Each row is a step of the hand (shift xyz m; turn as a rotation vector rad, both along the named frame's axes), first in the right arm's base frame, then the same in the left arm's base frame.
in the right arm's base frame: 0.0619 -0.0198 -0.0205 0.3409 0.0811 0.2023
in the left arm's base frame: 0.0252 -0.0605 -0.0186 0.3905 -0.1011 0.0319
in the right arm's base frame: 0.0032 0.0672 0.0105 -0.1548 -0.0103 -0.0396
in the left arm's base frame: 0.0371 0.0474 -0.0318 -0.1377 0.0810 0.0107
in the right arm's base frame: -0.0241 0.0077 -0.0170 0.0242 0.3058 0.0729
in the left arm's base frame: -0.0232 0.0155 -0.0122 0.1892 0.2177 -0.1275
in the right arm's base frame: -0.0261 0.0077 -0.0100 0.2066 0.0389 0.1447
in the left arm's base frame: -0.0209 0.0191 -0.0063 0.2441 -0.0611 0.0425
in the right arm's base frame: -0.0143 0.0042 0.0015 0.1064 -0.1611 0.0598
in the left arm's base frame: -0.0077 0.0127 0.0020 0.0393 -0.1606 0.1163
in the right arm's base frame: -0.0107 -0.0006 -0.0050 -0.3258 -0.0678 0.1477
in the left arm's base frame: -0.0107 0.0049 -0.0011 -0.1855 0.2135 0.2293
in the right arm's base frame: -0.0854 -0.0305 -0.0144 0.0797 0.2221 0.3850
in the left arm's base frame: -0.0827 0.0301 0.0262 0.3610 0.2249 0.1516
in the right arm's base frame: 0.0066 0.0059 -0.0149 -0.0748 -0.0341 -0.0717
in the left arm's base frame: -0.0007 -0.0051 -0.0166 -0.1074 0.0022 -0.0187
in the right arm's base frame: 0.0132 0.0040 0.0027 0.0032 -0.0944 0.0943
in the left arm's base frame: 0.0127 -0.0050 -0.0033 0.0122 -0.0364 0.1278
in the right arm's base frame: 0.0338 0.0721 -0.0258 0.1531 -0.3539 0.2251
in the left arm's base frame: 0.0418 0.0191 -0.0700 0.0786 -0.2699 0.3469
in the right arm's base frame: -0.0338 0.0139 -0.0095 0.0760 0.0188 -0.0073
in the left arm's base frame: -0.0235 0.0285 -0.0078 0.0592 -0.0390 -0.0341
